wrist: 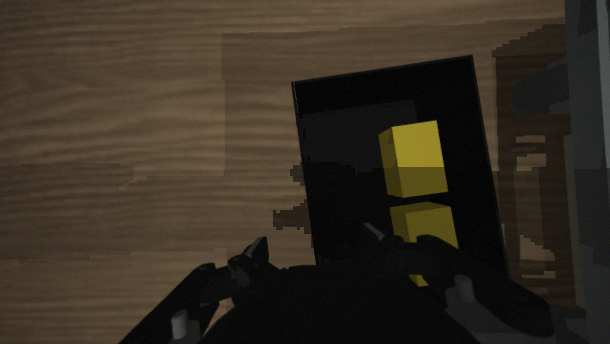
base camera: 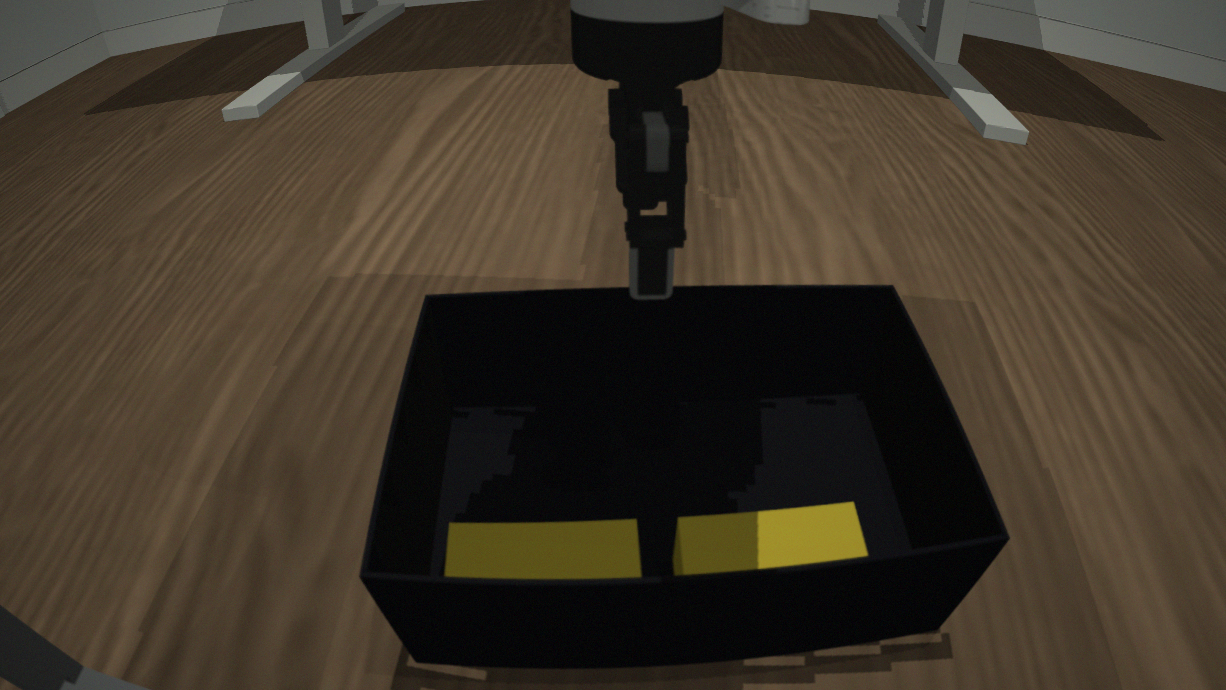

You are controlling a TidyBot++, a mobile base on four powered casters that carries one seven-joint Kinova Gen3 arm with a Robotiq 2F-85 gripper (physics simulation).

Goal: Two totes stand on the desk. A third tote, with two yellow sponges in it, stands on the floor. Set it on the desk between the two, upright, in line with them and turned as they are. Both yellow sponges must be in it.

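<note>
The black tote [base camera: 677, 621] [wrist: 467, 120] stands upright on the floor. One yellow sponge [base camera: 540, 550] [wrist: 431, 224] lies on the left inside it in the base view, partly behind a finger in the wrist view. The other yellow sponge [base camera: 772, 540] [wrist: 417, 160] lies beside it on the right, with a small gap between them. Both are near the tote's wall closest to the base. My gripper [base camera: 651, 289] [wrist: 314, 240] is open and empty, above the tote's far wall, with its fingertips to either side of that wall's line. The desk top and its two totes do not show.
Two pale desk legs with long feet [base camera: 257, 98] [base camera: 986, 111] stand at the back left and back right on the wooden floor [base camera: 214, 257] [wrist: 125, 100]. Pale walls [base camera: 51, 42] rise behind. A grey part of the mobile base [wrist: 592, 145] shows at the wrist view's right edge.
</note>
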